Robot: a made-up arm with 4 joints. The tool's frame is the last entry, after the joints.
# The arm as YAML. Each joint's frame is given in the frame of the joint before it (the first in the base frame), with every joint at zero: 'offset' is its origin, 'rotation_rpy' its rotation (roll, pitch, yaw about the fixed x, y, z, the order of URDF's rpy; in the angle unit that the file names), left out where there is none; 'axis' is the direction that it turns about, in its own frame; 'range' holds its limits. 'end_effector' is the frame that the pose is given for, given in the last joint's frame.
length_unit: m
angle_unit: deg
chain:
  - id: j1
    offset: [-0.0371, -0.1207, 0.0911]
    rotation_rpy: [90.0, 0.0, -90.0]
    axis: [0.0, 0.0, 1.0]
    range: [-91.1, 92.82]
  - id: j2
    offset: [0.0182, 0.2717, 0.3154]
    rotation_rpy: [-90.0, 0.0, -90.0]
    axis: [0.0, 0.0, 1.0]
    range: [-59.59, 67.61]
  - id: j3
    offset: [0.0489, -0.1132, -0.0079]
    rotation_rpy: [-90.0, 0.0, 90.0]
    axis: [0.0, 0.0, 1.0]
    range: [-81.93, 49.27]
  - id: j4
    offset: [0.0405, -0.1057, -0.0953]
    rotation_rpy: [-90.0, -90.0, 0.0]
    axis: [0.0, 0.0, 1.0]
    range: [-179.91, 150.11]
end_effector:
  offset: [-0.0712, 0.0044, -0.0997]
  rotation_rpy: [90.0, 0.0, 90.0]
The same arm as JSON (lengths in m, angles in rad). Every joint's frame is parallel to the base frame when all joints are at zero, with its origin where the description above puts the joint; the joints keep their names.
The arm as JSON. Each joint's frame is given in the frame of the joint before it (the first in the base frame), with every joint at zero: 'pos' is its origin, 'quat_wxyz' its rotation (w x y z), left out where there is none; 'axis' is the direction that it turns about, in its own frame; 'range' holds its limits. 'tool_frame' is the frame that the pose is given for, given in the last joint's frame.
{
  "length_unit": "m",
  "angle_unit": "rad",
  "joints": [
    {
      "joint": "j1",
      "pos": [
        -0.0371,
        -0.1207,
        0.0911
      ],
      "axis": "-x",
      "range": [
        -1.59,
        1.62
      ]
    },
    {
      "joint": "j2",
      "pos": [
        -0.3154,
        -0.0182,
        0.2717
      ],
      "axis": "-y",
      "range": [
        -1.04,
        1.18
      ]
    },
    {
      "joint": "j3",
      "pos": [
        -0.1132,
        0.0079,
        -0.0489
      ],
      "axis": "+z",
      "range": [
        -1.4299,
        0.8599
      ]
    },
    {
      "joint": "j4",
      "pos": [
        0.0405,
        -0.1057,
        -0.0953
      ],
      "axis": "+y",
      "range": [
        -3.14,
        2.6199
      ]
    }
  ],
  "tool_frame": {
    "pos": [
      0.0044,
      -0.0997,
      -0.0712
    ]
  }
}

